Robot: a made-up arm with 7 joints.
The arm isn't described. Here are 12 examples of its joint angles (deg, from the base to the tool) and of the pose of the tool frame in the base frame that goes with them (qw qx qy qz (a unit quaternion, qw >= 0); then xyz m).
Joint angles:
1: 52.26 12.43 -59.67 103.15 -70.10 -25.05 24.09
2: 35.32 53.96 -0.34 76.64 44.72 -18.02 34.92
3: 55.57 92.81 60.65 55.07 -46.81 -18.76 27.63
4: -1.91 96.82 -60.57 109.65 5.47 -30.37 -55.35
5: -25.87 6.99 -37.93 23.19 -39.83 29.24 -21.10
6: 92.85 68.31 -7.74 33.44 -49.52 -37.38 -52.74
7: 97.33 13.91 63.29 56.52 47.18 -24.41 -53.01
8: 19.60 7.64 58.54 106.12 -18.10 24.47 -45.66
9: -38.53 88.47 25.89 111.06 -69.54 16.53 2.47
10: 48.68 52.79 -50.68 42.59 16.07 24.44 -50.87
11: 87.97 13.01 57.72 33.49 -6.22 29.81 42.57
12: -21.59 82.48 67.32 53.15 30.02 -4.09 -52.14
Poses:
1: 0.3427 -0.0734 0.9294 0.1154 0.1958 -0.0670 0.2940
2: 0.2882 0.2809 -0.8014 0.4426 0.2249 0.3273 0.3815
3: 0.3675 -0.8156 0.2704 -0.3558 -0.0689 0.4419 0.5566
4: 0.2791 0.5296 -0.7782 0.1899 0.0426 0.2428 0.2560
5: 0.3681 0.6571 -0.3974 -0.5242 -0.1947 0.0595 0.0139
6: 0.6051 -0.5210 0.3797 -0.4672 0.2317 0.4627 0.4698
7: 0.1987 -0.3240 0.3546 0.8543 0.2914 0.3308 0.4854
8: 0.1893 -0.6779 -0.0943 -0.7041 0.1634 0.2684 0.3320
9: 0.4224 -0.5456 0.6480 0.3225 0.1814 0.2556 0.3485
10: 0.0993 -0.9212 0.2793 -0.2521 0.3028 0.3334 0.2109
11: 0.6238 0.0541 -0.4397 0.6439 0.3923 0.2691 0.4264
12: 0.3560 -0.6101 0.1233 -0.6971 0.1061 0.4755 0.5197
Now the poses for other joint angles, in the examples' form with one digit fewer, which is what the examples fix.
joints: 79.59 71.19 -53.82 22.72 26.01 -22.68 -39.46
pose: 0.247 -0.717 0.306 -0.575 0.217 0.482 0.375
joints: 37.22 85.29 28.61 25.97 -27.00 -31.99 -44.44
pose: 0.513 -0.696 0.275 -0.421 0.080 0.529 0.425
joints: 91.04 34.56 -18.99 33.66 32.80 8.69 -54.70
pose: 0.084 0.524 -0.116 0.840 0.391 0.285 0.495
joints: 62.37 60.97 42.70 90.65 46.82 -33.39 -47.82
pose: 0.317 0.246 0.213 -0.891 0.033 0.343 0.529
